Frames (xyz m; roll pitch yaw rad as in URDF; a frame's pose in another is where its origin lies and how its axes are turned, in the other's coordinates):
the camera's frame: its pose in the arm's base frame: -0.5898 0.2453 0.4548 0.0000 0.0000 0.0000
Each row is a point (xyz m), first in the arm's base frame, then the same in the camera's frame.
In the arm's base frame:
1: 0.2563 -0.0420 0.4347
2: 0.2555 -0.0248 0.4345
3: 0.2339 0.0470 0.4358
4: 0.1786 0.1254 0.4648
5: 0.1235 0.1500 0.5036
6: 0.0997 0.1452 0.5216
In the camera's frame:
1: 0.8461 -0.2873 -0.0201
2: 0.8453 -0.2701 -0.0203
3: 0.8237 -0.1983 -0.0190
4: 0.7684 -0.1199 0.0100
5: 0.7133 -0.0953 0.0488
6: 0.6895 -0.1001 0.0668

